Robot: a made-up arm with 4 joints.
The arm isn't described. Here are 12 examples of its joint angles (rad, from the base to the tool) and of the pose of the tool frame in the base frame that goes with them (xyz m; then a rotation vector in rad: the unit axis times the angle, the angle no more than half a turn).
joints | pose
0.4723 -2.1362 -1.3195 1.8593 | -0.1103 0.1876 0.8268 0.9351 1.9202 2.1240
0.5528 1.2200 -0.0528 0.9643 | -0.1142 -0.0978 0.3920 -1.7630 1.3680 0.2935
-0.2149 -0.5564 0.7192 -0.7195 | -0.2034 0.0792 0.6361 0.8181 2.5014 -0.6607
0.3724 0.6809 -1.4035 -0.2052 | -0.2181 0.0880 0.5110 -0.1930 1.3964 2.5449
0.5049 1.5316 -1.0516 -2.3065 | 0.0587 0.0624 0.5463 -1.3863 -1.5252 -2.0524
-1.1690 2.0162 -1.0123 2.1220 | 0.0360 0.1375 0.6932 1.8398 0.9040 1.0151
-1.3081 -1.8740 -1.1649 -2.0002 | -0.2204 0.1826 0.3594 2.5714 -1.1268 0.8122
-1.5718 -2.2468 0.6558 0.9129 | -0.2514 0.3720 0.5683 -1.1213 -2.6312 -0.5040
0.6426 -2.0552 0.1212 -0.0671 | -0.0541 -0.0097 0.6952 -0.8543 -1.1705 -0.4177
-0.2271 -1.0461 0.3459 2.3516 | -0.3286 -0.0372 0.7603 1.6348 -1.2718 -1.0366
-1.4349 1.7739 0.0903 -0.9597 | -0.1884 0.1754 0.5386 -1.4907 0.7938 -0.4393
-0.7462 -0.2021 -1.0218 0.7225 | -0.3176 0.1382 0.3910 -0.8288 2.1160 0.7976
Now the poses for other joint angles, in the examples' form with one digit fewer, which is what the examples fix.
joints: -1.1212 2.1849 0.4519 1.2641
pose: -0.207 0.057 0.747 -1.539 -0.518 -2.525
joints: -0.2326 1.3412 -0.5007 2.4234
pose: 0.011 -0.114 0.595 2.687 0.215 1.321
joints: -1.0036 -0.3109 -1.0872 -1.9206
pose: -0.158 0.041 0.469 2.049 0.801 0.967
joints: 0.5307 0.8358 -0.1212 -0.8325
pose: -0.117 0.000 0.537 0.387 1.911 1.345
